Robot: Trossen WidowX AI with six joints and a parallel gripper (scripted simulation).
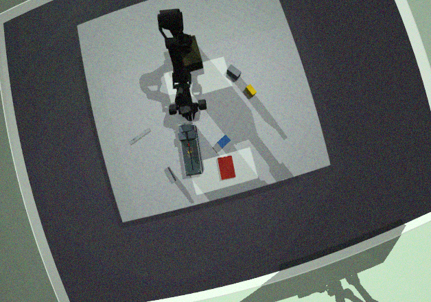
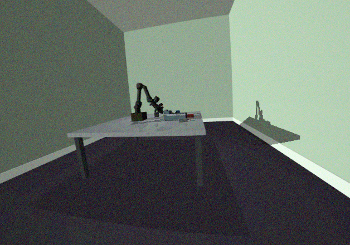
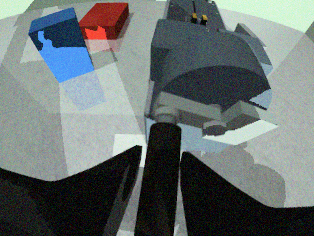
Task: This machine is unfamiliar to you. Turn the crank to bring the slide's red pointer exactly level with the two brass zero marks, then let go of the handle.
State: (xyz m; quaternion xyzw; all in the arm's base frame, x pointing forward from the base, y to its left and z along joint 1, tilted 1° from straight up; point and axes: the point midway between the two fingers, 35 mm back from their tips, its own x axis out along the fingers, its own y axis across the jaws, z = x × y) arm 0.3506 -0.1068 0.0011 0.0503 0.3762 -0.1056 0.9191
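The red pointer lies 12 cm ahead of my gripper tip, 6 cm to the right of it and 1 cm above it. Round my gripper tip: flat red block 31 cm ahead, 8 cm to the left, 6 cm below; then blue block 17 cm ahead, 12 cm to the left, 3 cm below; then crank handle 2 cm behind, 2 cm above.
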